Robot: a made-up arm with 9 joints.
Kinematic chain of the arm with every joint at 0, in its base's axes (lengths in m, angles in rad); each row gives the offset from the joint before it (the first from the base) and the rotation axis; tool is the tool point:
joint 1: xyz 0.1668 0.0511 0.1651 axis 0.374 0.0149 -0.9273
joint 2: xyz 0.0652 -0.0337 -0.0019 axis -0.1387 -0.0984 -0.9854
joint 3: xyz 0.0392 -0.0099 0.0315 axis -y
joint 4: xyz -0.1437 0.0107 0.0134 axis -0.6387 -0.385 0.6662
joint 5: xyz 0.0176 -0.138 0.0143 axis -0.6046 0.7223 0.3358
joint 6: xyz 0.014 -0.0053 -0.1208 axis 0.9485 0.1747 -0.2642
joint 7: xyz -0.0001 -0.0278 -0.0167 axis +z
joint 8: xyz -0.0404 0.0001 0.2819 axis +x
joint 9: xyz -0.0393 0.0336 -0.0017 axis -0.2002 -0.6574 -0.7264
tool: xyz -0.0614 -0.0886 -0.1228
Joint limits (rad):
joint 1: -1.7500..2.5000
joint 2: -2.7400..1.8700
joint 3: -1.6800..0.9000
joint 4: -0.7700..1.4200
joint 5: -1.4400..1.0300
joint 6: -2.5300..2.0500
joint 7: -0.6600..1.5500
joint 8: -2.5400..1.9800
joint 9: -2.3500..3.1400
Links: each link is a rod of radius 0.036 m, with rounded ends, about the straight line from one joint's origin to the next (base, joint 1, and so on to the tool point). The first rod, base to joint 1, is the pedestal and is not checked.
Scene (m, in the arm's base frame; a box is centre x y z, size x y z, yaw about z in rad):
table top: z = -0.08
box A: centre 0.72 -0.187 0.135 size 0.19 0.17 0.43 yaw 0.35
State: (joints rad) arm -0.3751 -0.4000 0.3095 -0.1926 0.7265 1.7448 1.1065 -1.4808 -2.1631
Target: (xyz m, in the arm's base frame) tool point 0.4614 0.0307 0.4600
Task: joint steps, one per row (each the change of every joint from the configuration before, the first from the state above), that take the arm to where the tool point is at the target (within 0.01 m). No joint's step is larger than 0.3 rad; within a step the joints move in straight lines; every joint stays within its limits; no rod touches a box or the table.
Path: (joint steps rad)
1: 0.0589 0.1649 -0.0582 0.0594 0.0759 -0.2304 0.0973 -0.0918 -0.0467
2: 0.0588 0.1649 -0.0581 0.0594 0.0758 -0.2303 0.0974 -0.0919 -0.0468
3: 0.0589 0.1648 -0.0582 0.0595 0.0759 -0.2304 0.0973 -0.0918 -0.0467
4: 0.0589 0.1649 -0.0582 0.0594 0.0759 -0.2304 0.0973 -0.0919 -0.0467
5: -0.1262 -0.2070 0.1416 0.0420 0.0000 -0.1371 -0.0372 0.1332 0.0206
6: -0.1261 -0.2071 0.1416 0.0419 0.0000 -0.1371 -0.0371 0.1331 0.0205
7: -0.1261 -0.2071 0.1416 0.0420 0.0000 -0.1371 -0.0372 0.1332 0.0206

